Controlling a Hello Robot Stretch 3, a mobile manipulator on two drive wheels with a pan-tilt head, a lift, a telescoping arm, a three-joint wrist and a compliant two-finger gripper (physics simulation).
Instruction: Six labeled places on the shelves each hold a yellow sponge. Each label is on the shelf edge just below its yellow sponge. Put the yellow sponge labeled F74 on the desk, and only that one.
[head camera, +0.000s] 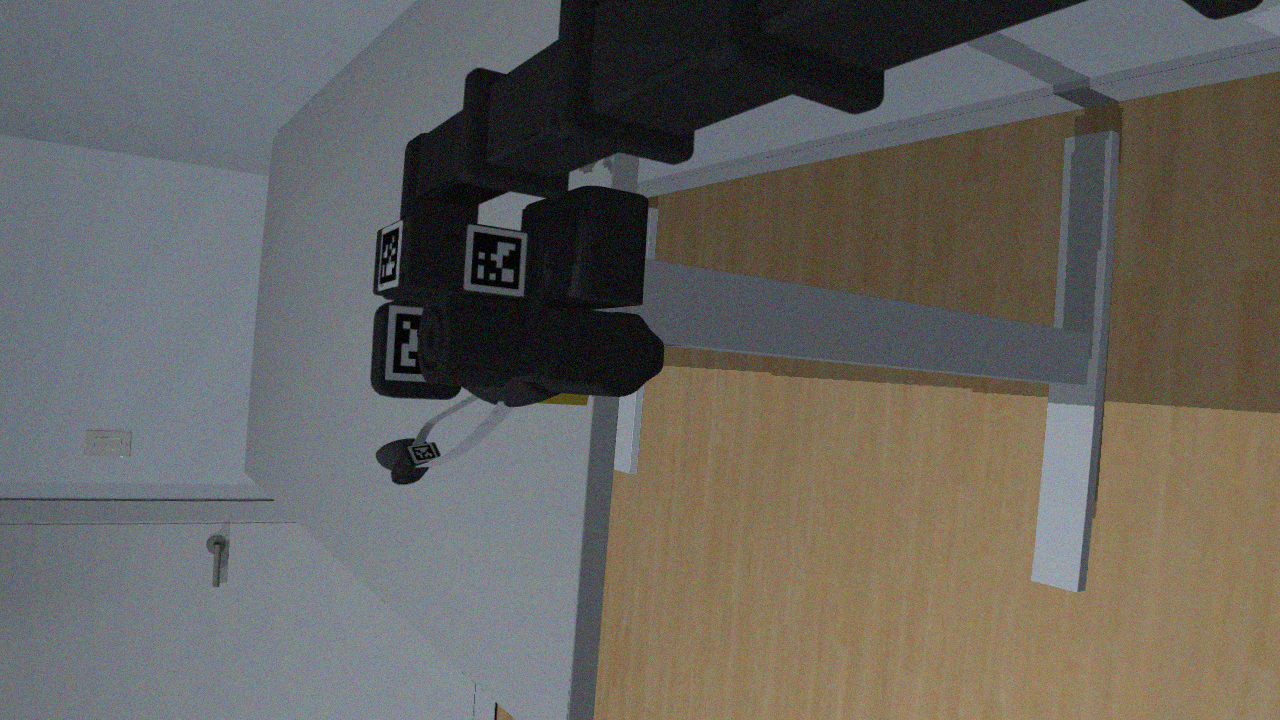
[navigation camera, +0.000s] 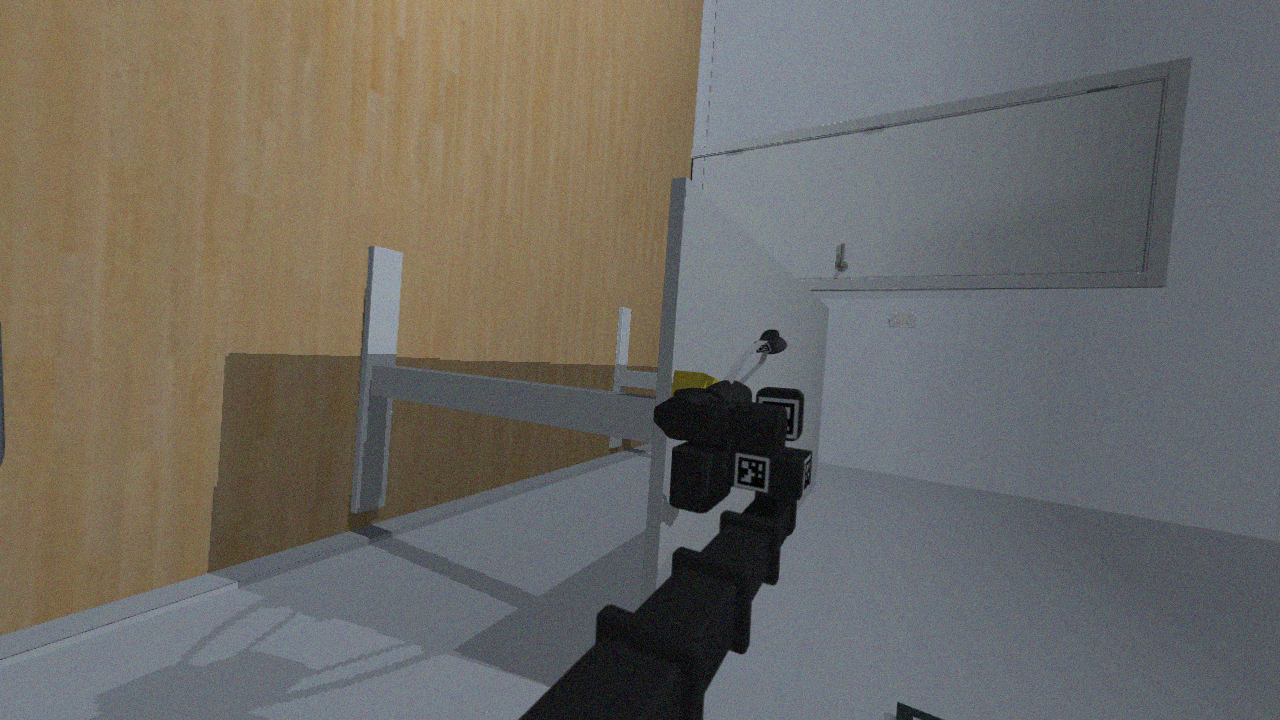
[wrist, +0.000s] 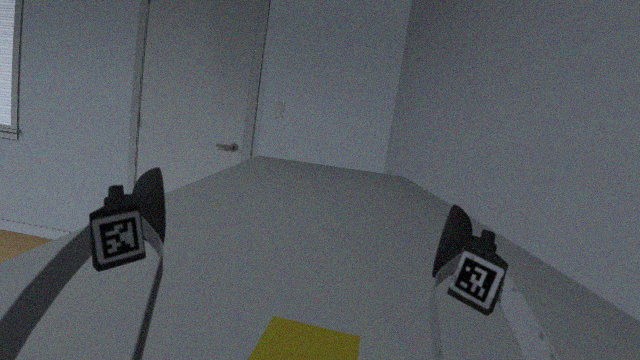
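Observation:
A yellow sponge (head camera: 568, 399) (navigation camera: 691, 383) (wrist: 307, 340) rests on the grey desk (head camera: 510, 546) (navigation camera: 720, 295) (wrist: 300, 270). In the wrist view its top shows at the bottom edge, low between the finger strips. In the head and navigation views my wrist hides most of it. My gripper (wrist: 305, 213) is open and empty, its fingertips wide apart above the desk and beyond the sponge. One fingertip shows in the head and navigation views; the other is hidden behind the wrist. The shelves and the label F74 do not show.
The desk's front edge (head camera: 590, 537) runs under my wrist, with its leg frame (head camera: 859, 317) (navigation camera: 501, 394) on the wood floor (head camera: 805, 537) (navigation camera: 268, 179). My extended arm (head camera: 662, 80) (navigation camera: 662, 617) crosses the desk side. Walls and a door (navigation camera: 984, 188) (wrist: 200, 90) stand beyond the desk.

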